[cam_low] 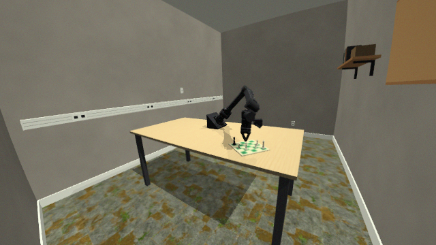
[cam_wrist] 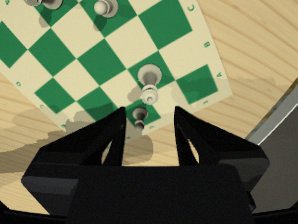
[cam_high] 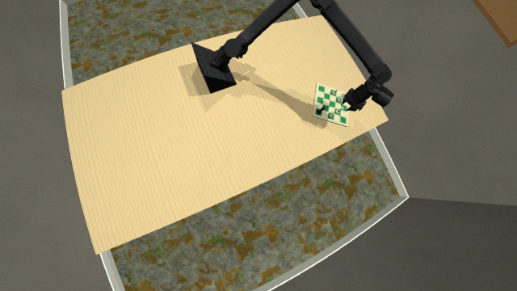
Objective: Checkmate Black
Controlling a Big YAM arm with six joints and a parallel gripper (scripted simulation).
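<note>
Now: the white piece 50 mm below my hand. Round my hand: black piece: 110 mm to the right, 40 mm below, 30 mm behind; chessboard: 80 mm below, 50 mm behind, 10 mm to the right.
</note>
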